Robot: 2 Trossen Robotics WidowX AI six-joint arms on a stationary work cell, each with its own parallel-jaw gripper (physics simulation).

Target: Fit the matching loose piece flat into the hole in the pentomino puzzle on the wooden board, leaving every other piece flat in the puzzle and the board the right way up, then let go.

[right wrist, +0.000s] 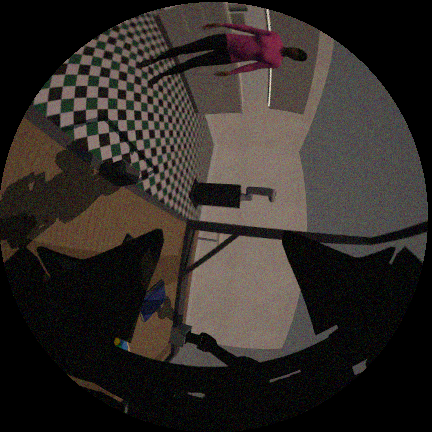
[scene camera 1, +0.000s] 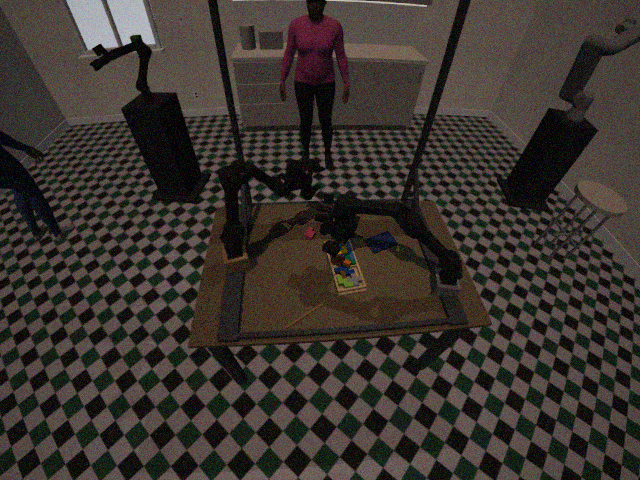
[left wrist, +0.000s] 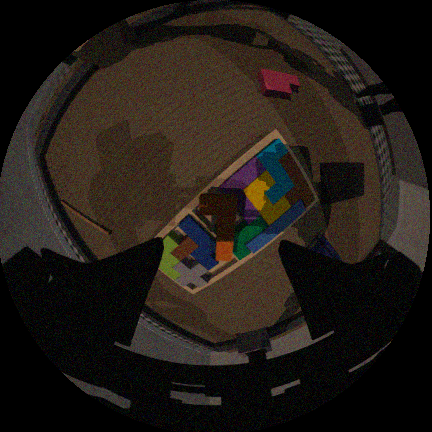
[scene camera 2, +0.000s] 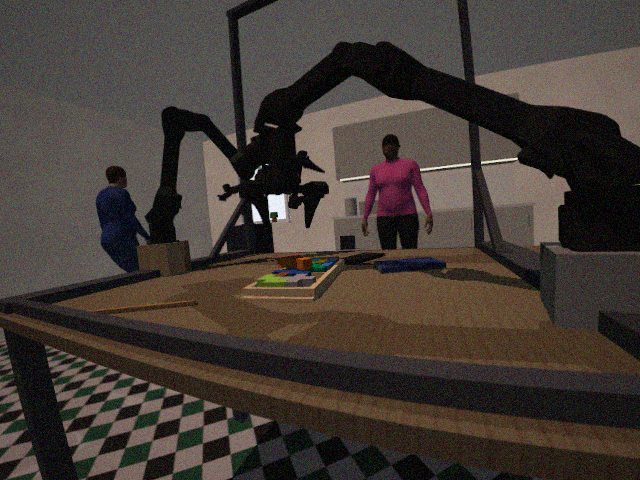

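Observation:
The wooden board lies with its coloured pieces facing up. An orange piece rests across the puzzle beside the blue piece, standing above its neighbours and partly over bare wood; much of it is in shadow. A pink-red piece lies on the table apart from the board. My left gripper is open and empty above the board, pointing down. My right gripper is open and empty, raised beyond the board, pointing sideways.
A dark blue flat object lies to the right of the board in scene camera 1. A thin stick lies near the table's front edge. Dark rails border the table. A person in pink stands behind.

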